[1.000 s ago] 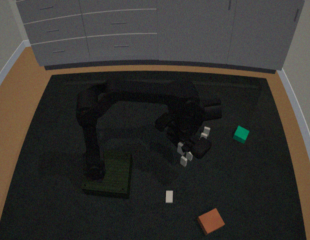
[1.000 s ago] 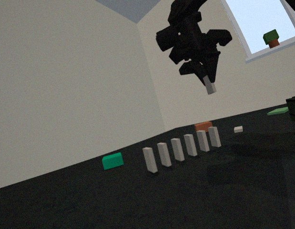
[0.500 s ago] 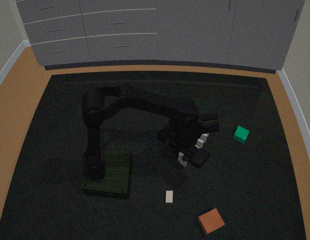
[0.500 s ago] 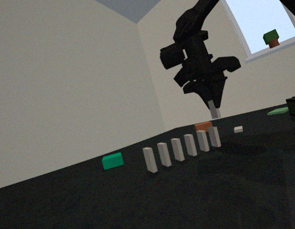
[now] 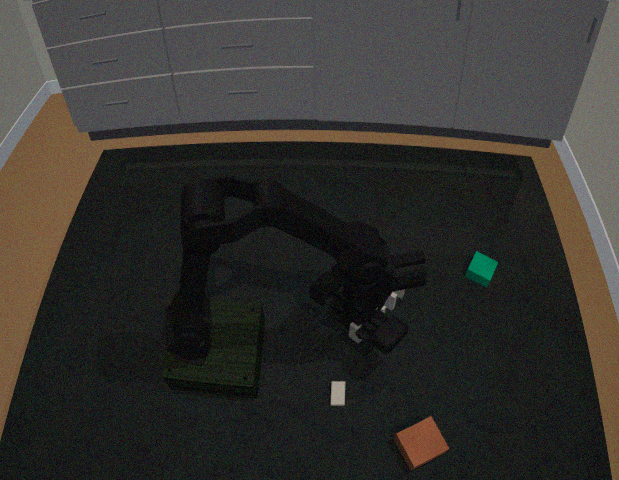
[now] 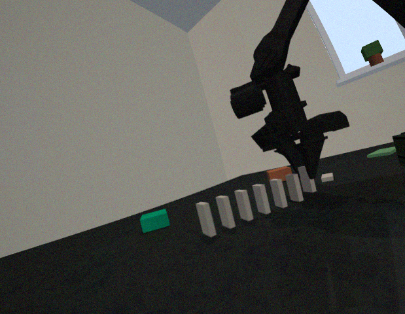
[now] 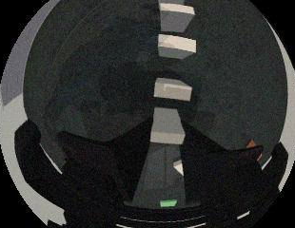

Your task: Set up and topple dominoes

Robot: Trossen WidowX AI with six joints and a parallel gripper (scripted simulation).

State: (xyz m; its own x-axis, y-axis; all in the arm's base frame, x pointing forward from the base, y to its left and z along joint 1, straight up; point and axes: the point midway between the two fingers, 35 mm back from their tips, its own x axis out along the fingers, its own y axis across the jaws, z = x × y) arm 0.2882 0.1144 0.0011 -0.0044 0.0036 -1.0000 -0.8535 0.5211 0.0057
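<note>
My gripper tip is now 160 mm short of the orange block, 210 mm to the left of it and 10 mm above it. From my gripper tip the other things lie so: green cube (260 mm ahead, 210 mm to the left, 20 mm below).
</note>
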